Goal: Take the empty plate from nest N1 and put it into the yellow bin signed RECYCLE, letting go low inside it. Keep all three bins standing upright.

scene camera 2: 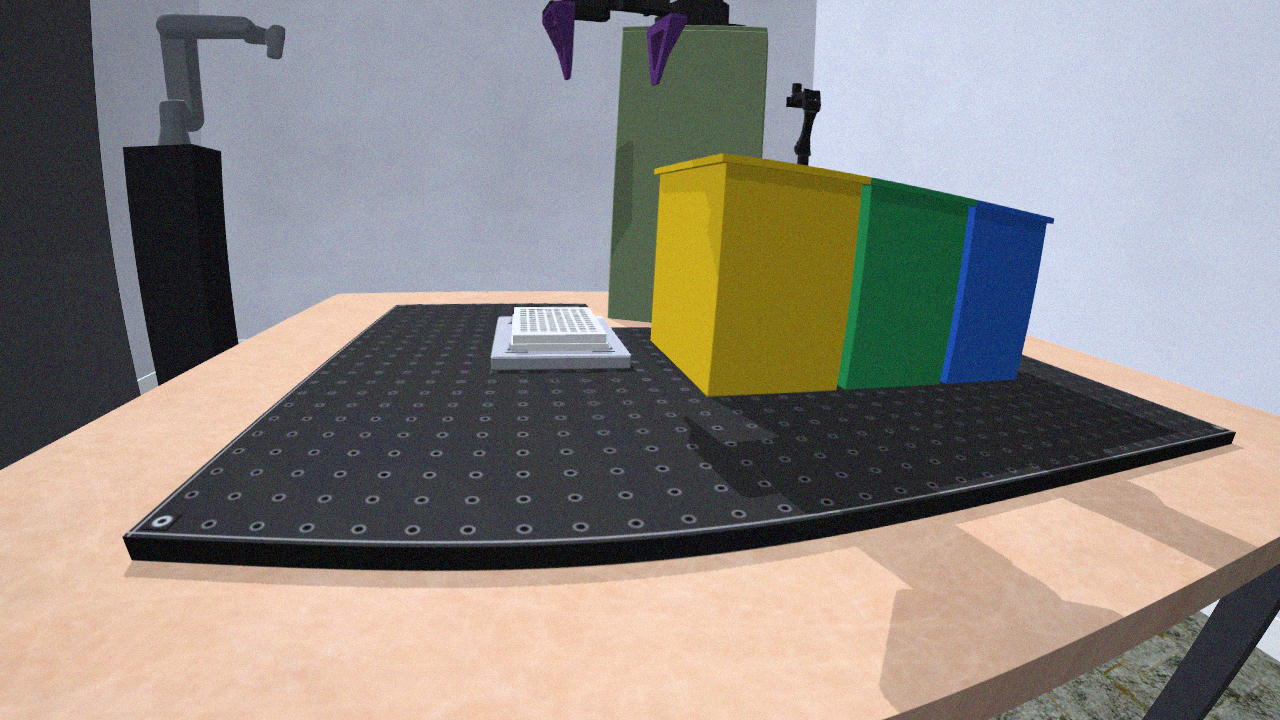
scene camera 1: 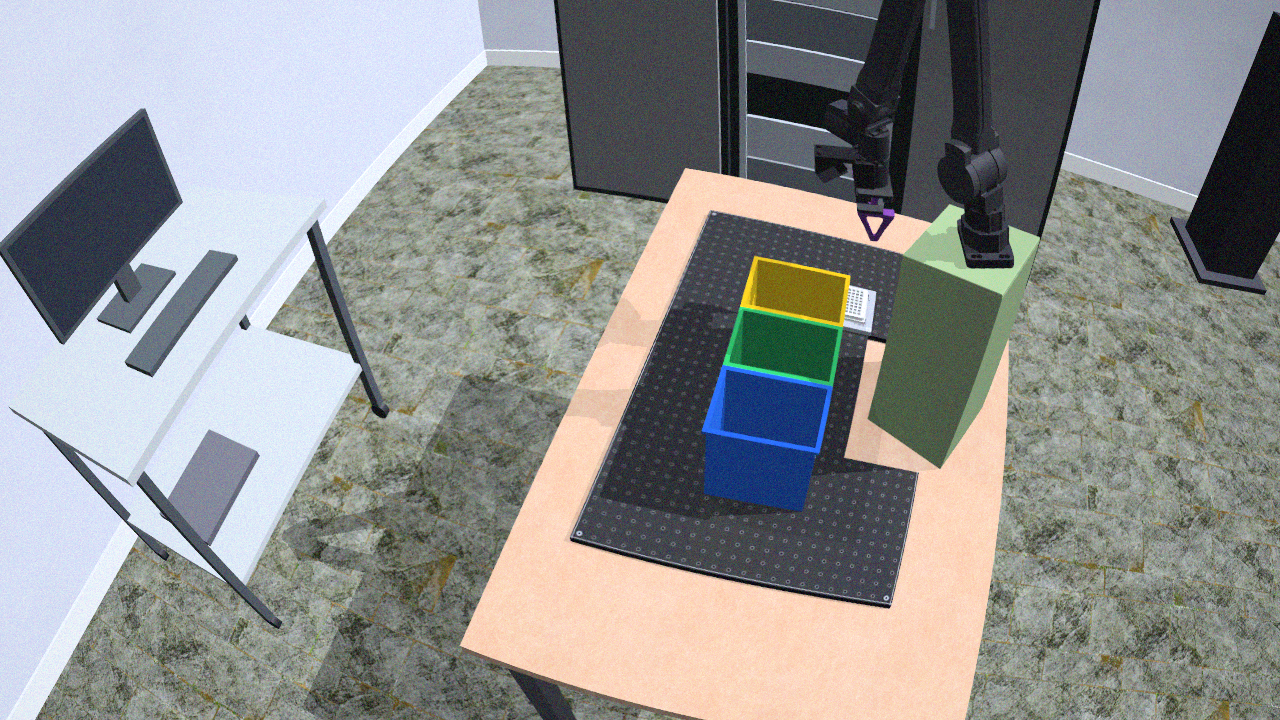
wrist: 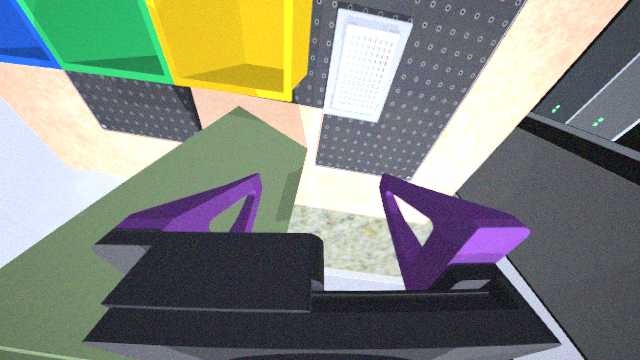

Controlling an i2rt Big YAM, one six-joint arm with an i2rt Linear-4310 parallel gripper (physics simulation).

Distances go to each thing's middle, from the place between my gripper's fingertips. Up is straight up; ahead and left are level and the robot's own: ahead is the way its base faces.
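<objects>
Positions relative to my hand: yellow bin (scene camera 2: 754, 263), 18 cm below, 13 cm ahead, 9 cm to the left; green bin (scene camera 2: 910, 241), 18 cm below, 15 cm ahead, 22 cm to the left; white plate (scene camera 2: 534, 328), 26 cm below, 4 cm ahead, 6 cm to the right; grey nest (scene camera 2: 533, 360), 27 cm below, 4 cm ahead, 6 cm to the right.
</objects>
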